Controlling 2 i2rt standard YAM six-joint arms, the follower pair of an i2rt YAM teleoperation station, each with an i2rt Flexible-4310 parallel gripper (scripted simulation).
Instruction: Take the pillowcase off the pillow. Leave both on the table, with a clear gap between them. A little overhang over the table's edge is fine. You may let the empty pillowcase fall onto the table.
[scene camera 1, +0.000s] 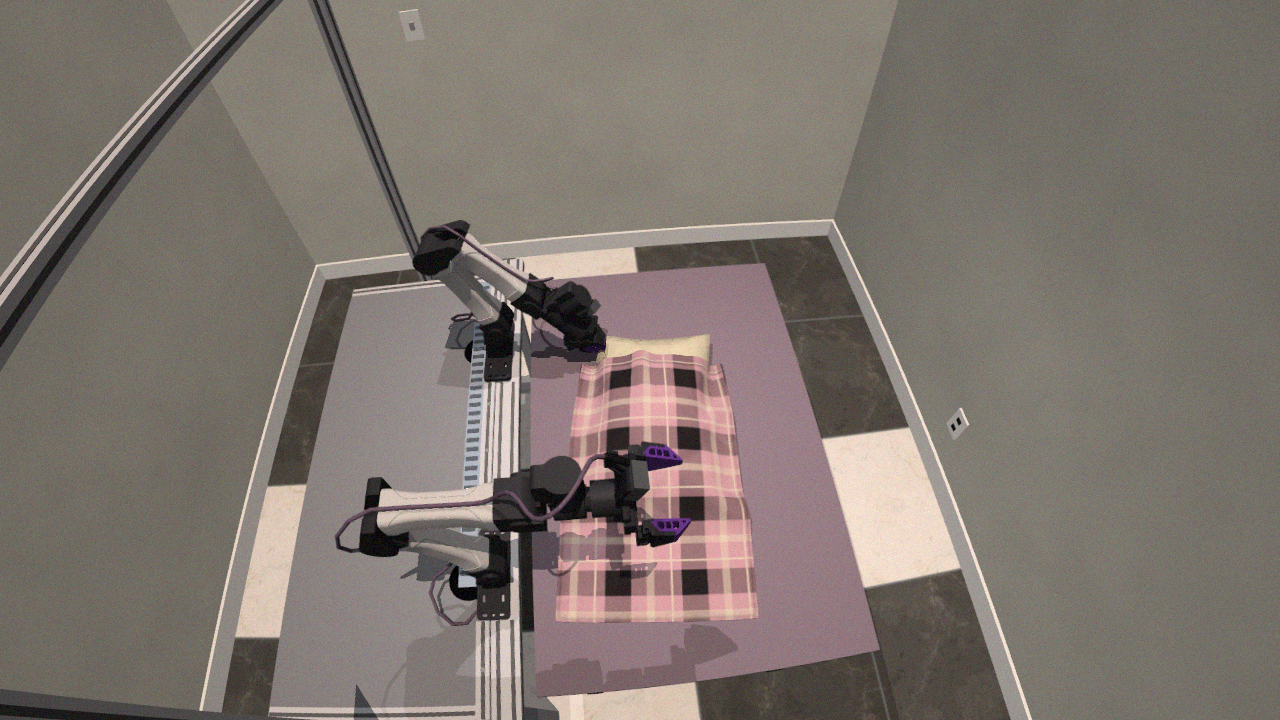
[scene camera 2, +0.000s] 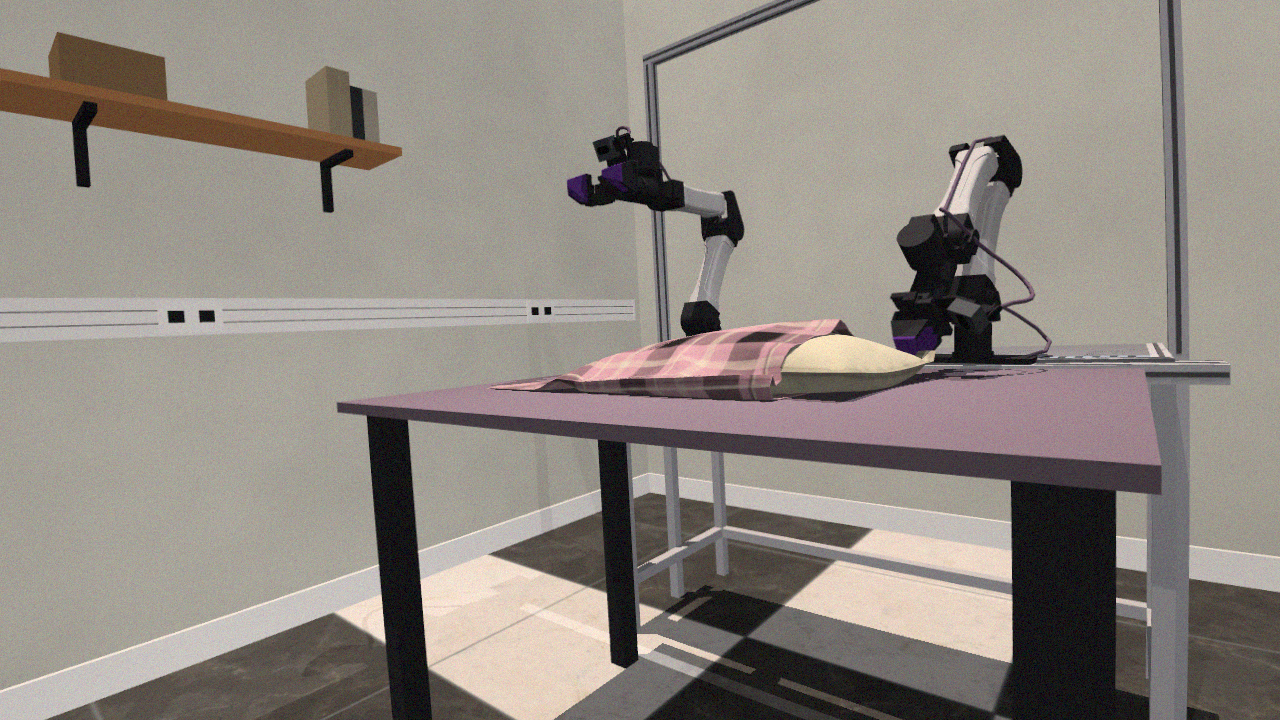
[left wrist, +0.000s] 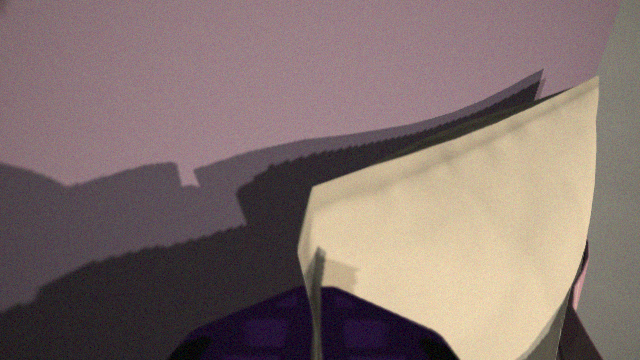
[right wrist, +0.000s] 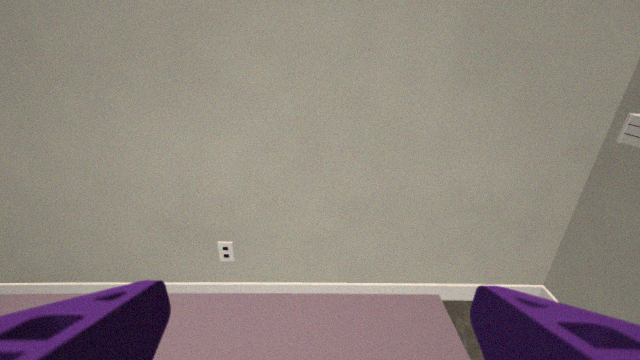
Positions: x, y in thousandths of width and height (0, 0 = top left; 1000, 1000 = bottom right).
Note:
I see my left gripper (scene camera 2: 707, 503), my right gripper (scene camera 1: 536, 681) and a cream pillow (scene camera 2: 650, 505).
The cream pillow also shows in scene camera 1 (scene camera 1: 546, 480) and in the left wrist view (left wrist: 748, 646). My left gripper shows as well in scene camera 1 (scene camera 1: 472, 484) and in the left wrist view (left wrist: 495, 832). My right gripper is seen too in scene camera 2 (scene camera 2: 457, 248) and in the right wrist view (right wrist: 501, 824).

